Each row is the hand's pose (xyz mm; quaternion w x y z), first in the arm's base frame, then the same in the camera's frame.
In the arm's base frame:
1: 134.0 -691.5 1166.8 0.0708 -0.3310 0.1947 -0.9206
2: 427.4 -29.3 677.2 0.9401 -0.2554 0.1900 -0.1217
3: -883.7 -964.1 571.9 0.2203 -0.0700 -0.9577 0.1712
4: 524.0 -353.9 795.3 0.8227 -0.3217 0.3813 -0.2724
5: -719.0 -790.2 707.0 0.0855 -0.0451 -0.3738 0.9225
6: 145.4 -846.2 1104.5 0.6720 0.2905 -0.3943 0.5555
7: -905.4 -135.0 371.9 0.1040 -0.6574 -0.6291 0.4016
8: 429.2 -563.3 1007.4 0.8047 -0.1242 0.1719 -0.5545
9: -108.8 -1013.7 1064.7 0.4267 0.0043 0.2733 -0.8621
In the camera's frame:
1: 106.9 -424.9 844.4 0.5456 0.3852 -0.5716 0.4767
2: 664.6 -228.5 200.4 0.5140 0.1306 0.6379 -0.5585
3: -165.5 686.0 1238.9 0.5969 -0.5589 -0.5294 -0.2259
4: 353.9 -397.7 259.2 0.2902 0.1344 0.7969 -0.5125
5: 12.2 484.5 1180.2 0.7930 0.0643 -0.3883 0.4650
6: -55.6 -394.9 819.2 0.8605 0.2717 -0.3353 -0.2707
7: 624.6 891.3 991.1 0.6920 -0.6677 -0.0294 0.2729
8: 186.0 -500.5 502.3 0.1226 0.0235 0.5921 -0.7961
9: -205.9 -202.7 1005.6 0.3827 0.0194 -0.5129 0.7682

